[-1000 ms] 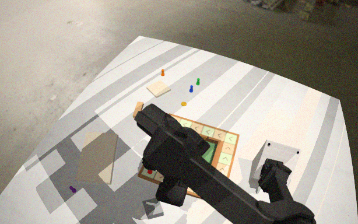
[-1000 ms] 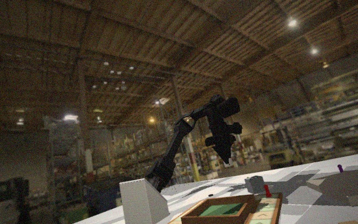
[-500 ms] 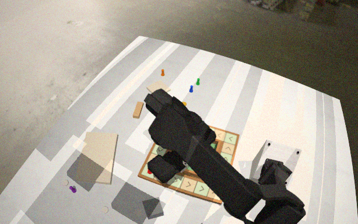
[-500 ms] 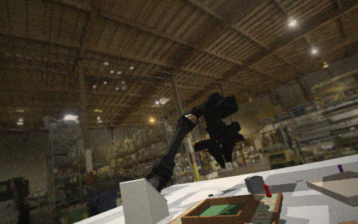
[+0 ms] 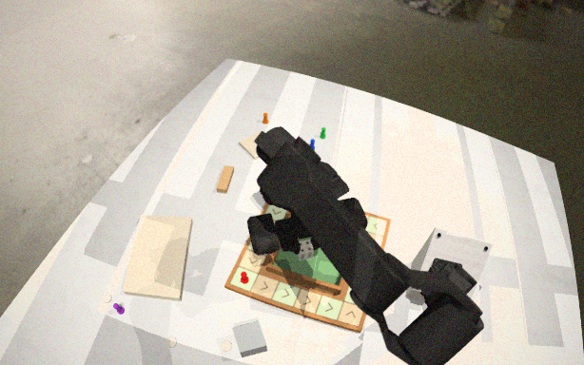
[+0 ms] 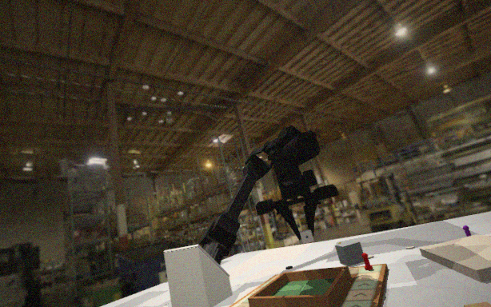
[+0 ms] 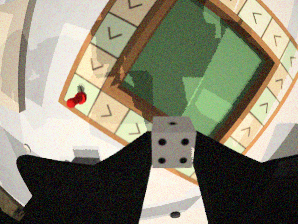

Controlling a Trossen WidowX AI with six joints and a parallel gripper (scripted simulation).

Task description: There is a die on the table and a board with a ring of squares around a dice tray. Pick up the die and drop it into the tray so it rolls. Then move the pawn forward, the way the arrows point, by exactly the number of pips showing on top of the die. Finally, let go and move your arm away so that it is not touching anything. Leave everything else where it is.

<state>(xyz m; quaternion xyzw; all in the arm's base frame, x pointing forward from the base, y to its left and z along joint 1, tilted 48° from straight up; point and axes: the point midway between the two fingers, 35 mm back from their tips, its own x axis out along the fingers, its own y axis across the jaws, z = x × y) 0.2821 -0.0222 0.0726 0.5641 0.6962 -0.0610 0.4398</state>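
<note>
Right now the red pawn is 10 cm ahead of my gripper tip, 6 cm to the left of it and 8 cm below it. Round my gripper tip: grey block (4 cm ahead, 18 cm to the left, 8 cm below); then white die (right at my gripper tip); then green dice tray (1 cm behind, 6 cm to the right, 10 cm below).
</note>
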